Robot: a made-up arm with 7 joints. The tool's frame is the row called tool.
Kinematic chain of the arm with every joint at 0, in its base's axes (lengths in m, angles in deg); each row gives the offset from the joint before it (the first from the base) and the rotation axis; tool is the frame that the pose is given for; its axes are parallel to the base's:
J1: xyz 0.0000 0.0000 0.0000 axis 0 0.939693 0.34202
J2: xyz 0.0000 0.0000 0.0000 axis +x
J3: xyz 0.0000 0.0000 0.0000 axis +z
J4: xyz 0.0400 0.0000 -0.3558 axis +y
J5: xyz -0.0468 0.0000 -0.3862 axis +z
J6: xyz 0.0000 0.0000 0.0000 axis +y
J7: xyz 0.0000 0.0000 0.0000 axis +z
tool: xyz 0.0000 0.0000 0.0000
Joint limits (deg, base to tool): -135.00..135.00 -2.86..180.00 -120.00..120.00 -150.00..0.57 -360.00..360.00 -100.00..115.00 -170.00..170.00
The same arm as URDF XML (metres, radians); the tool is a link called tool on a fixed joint. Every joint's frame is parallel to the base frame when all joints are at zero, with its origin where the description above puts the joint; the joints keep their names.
<robot name="arm">
<joint name="J1" type="revolute"><parent link="base_link"/><child link="link1"/><origin xyz="0 0 0" rpy="0 0 0"/><axis xyz="0 0.9397 0.342"/><limit lower="-2.3562" upper="2.3562"/></joint>
<joint name="J2" type="revolute"><parent link="link1"/><child link="link2"/><origin xyz="0 0 0" rpy="0 0 0"/><axis xyz="1 0 0"/><limit lower="-0.0499" upper="3.1416"/></joint>
<joint name="J3" type="revolute"><parent link="link2"/><child link="link3"/><origin xyz="0 0 0" rpy="0 0 0"/><axis xyz="0 0 1"/><limit lower="-2.0944" upper="2.0944"/></joint>
<joint name="J4" type="revolute"><parent link="link3"/><child link="link4"/><origin xyz="0.04 0 -0.3558" rpy="0 0 0"/><axis xyz="0 1 0"/><limit lower="-2.618" upper="0.0099"/></joint>
<joint name="J5" type="revolute"><parent link="link4"/><child link="link5"/><origin xyz="-0.0468 0 -0.3862" rpy="0 0 0"/><axis xyz="0 0 1"/><limit lower="-6.2832" upper="6.2832"/></joint>
<joint name="J6" type="revolute"><parent link="link5"/><child link="link6"/><origin xyz="0 0 0" rpy="0 0 0"/><axis xyz="0 1 0"/><limit lower="-1.7453" upper="2.0071"/></joint>
<joint name="J7" type="revolute"><parent link="link6"/><child link="link7"/><origin xyz="0 0 0" rpy="0 0 0"/><axis xyz="0 0 1"/><limit lower="-2.9671" upper="2.9671"/></joint>
<joint name="tool_fixed" type="fixed"><parent link="link7"/><child link="tool"/><origin xyz="0 0 0" rpy="0 0 0"/></joint>
<link name="base_link"/>
<link name="link1"/>
<link name="link2"/>
<link name="link3"/>
<link name="link4"/>
<link name="link5"/>
<link name="link6"/>
<link name="link7"/>
<link name="tool"/>
</robot>

